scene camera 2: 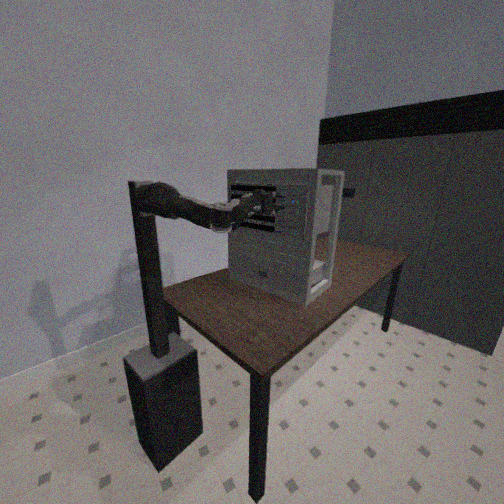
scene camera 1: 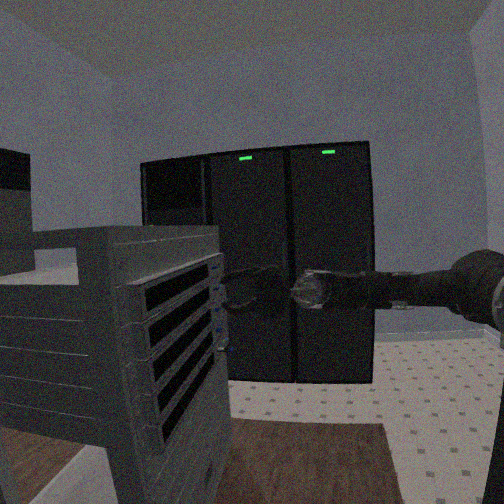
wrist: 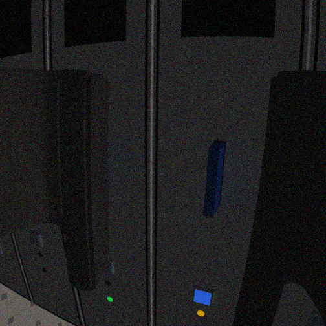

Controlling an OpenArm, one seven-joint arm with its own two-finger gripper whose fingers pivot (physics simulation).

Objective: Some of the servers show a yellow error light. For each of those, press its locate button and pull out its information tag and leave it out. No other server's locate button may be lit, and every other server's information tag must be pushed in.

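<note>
The servers (scene camera 1: 177, 320) are stacked in a grey rack (scene camera 1: 165, 242) (scene camera 2: 270, 260). My gripper (scene camera 1: 227, 290) (scene camera 2: 272, 201) (wrist: 179, 195) is partly open at the server fronts, with nothing held. In the wrist view a dark blue information tag (wrist: 215, 179) lies between the fingers, nearer the right one, untouched. Below it on the same server are a bright blue lit locate button (wrist: 202, 297) and a yellow error light (wrist: 200, 313). The neighbouring server to the left shows a green light (wrist: 110, 299); the left finger hides much of it. In scene camera 1, a lower tag (scene camera 1: 230, 349) sticks out.
The rack stands on a brown table (scene camera 1: 310, 460) (scene camera 2: 240, 320). The arm's column (scene camera 2: 147, 280) stands beside the table's near end. Tall black cabinets (scene camera 1: 330, 225) with green lights stand behind the rack. The server fronts have raised metal dividing strips (wrist: 152, 150).
</note>
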